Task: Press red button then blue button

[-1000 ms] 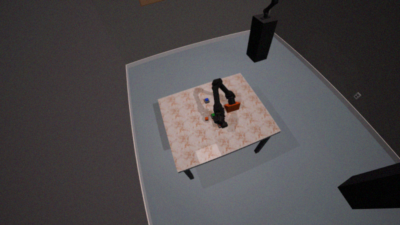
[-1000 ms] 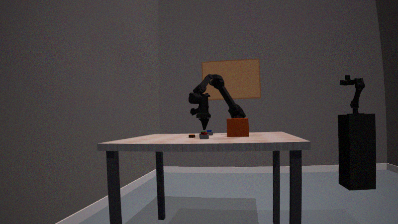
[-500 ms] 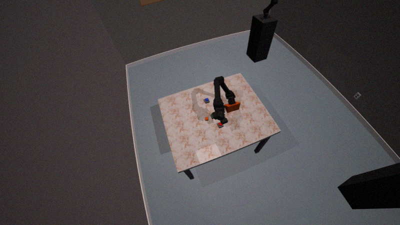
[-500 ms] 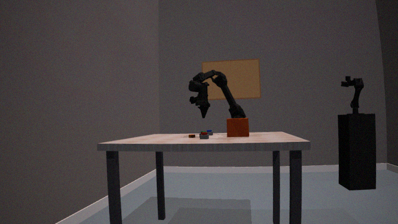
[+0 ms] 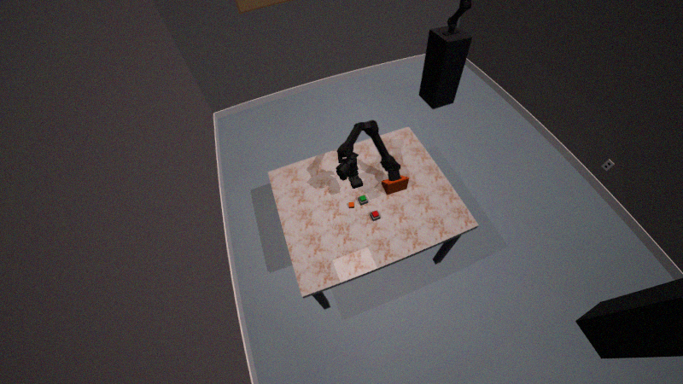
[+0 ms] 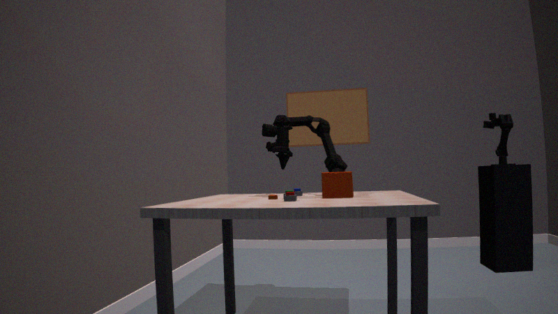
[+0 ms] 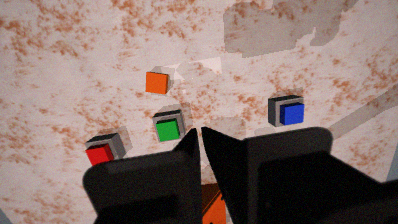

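Now: gripper tip 5 cm past the blue button, 16 cm to the left of it and 11 cm above it. The rest, counted from my gripper tip: small orange block 4 cm ahead, 6 cm to the left, 13 cm below; then green button 4 cm behind, 6 cm to the left, 11 cm below; then red button 6 cm behind, 19 cm to the left, 11 cm below.
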